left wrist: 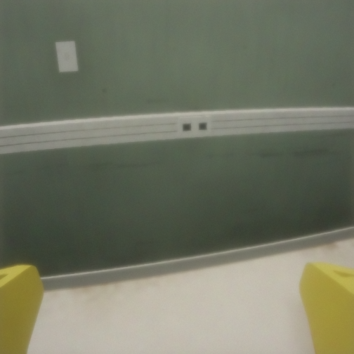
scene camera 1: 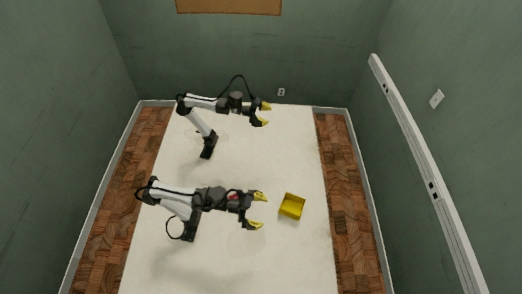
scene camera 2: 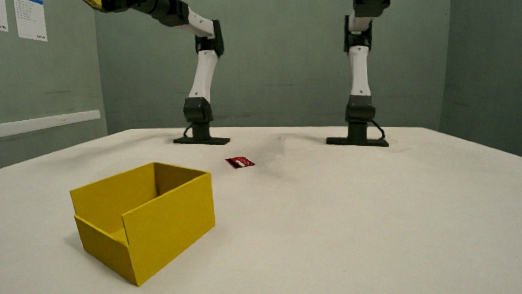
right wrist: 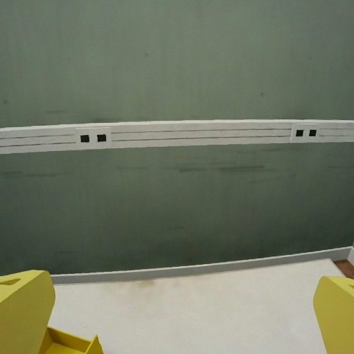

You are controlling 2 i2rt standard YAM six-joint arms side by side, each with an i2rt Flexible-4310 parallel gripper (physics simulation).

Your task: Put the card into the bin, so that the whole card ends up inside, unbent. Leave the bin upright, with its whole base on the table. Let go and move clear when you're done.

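Seen in the pictures: left gripper, fingertip midpoint: (scene camera 1: 270,115); right gripper, fingertip midpoint: (scene camera 1: 265,212); left arm's base, origin of the base link: (scene camera 1: 209,146) (scene camera 2: 356,143); right arm's base, origin of the base link: (scene camera 1: 192,223) (scene camera 2: 201,141).
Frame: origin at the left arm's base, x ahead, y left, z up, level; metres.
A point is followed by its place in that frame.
Note:
The red card (scene camera 1: 233,196) @(x 0.259, y -0.310, z 0.000 m) (scene camera 2: 240,162) @(x 0.285, y -0.305, z 0.002 m) lies flat on the table. In scene camera 1 the right arm partly covers it. The yellow bin (scene camera 1: 292,206) @(x 0.608, y -0.292, z 0.002 m) (scene camera 2: 172,225) @(x 0.620, y -0.255, z 0.040 m) (right wrist: 72,348) stands upright and open-topped, nearer to scene camera 2 than the card. My right gripper (scene camera 1: 264,212) @(x 0.468, y -0.511, z 0.397 m) (right wrist: 183,288) is open and empty, raised above the table, to the left of the bin in scene camera 1; part of it shows at the top left of scene camera 2. My left gripper (scene camera 1: 269,114) @(x 0.385, y 0.000, z 0.397 m) (left wrist: 170,279) is open and empty, raised at the upper part of the table.
The white table top (scene camera 1: 280,155) @(x 0.479, y 0.048, z 0.000 m) (scene camera 2: 350,210) @(x 0.468, y -0.062, z 0.000 m) carries both arm bases (scene camera 2: 201,135) @(x 0.109, y -0.513, z 0.029 m) (scene camera 2: 357,135) @(x 0.031, y -0.003, z 0.032 m). Green walls stand around it, with a white cable rail (scene camera 1: 410,125) (left wrist: 100,132) (right wrist: 200,134) along one wall.

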